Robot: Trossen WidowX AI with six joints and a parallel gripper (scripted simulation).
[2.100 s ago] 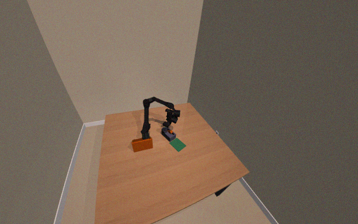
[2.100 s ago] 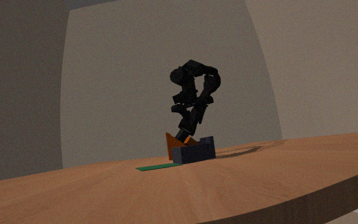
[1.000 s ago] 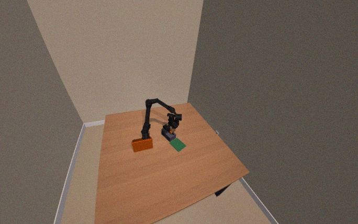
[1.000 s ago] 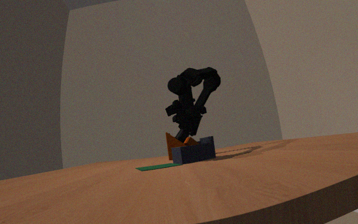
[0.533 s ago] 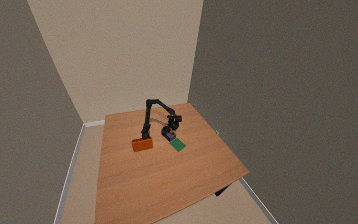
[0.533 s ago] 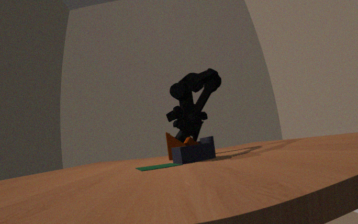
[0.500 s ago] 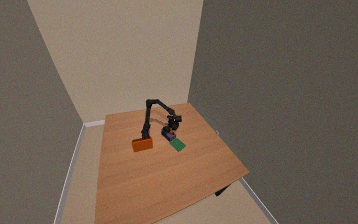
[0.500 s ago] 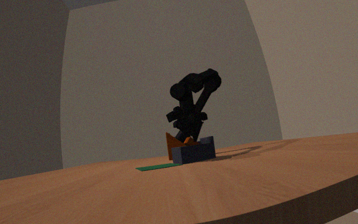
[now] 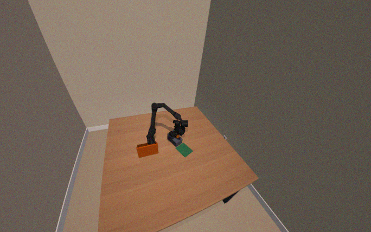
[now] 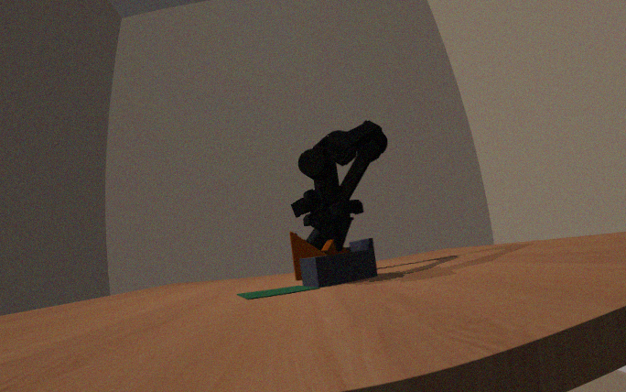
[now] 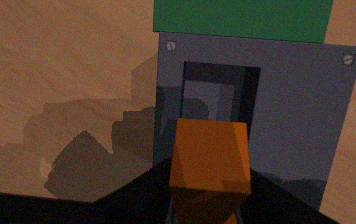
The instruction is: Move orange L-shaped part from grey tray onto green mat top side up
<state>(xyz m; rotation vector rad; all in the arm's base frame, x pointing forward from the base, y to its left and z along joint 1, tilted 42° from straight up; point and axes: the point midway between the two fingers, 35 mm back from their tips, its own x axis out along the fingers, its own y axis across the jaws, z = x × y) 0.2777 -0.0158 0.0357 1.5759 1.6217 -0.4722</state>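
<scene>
Now: gripper tip 140 mm to the left of the green mat, 80 mm above it and 20 mm short of it. The rest, counted from my gripper tip: orange L-shaped part: 30 mm to the left, 30 mm below, 30 mm behind.
</scene>
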